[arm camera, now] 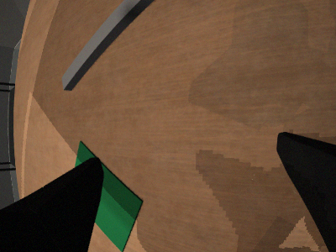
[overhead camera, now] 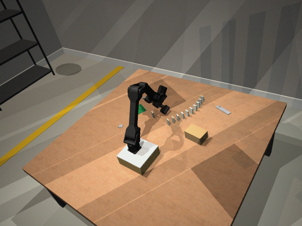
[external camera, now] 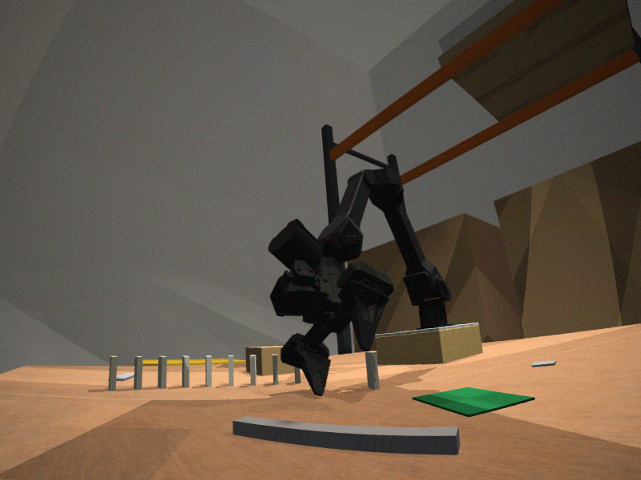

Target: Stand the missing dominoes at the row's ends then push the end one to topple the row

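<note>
Right now the green flat tile is 6 cm behind my gripper tip, 12 cm to the left of it and 3 cm below it. The rest, counted from my gripper tip: cardboard box: 10 cm behind, 41 cm to the right; small grey tile: 27 cm behind, 12 cm to the left, 3 cm below; long grey bar: 9 cm ahead, 11 cm to the left, 3 cm below.
</note>
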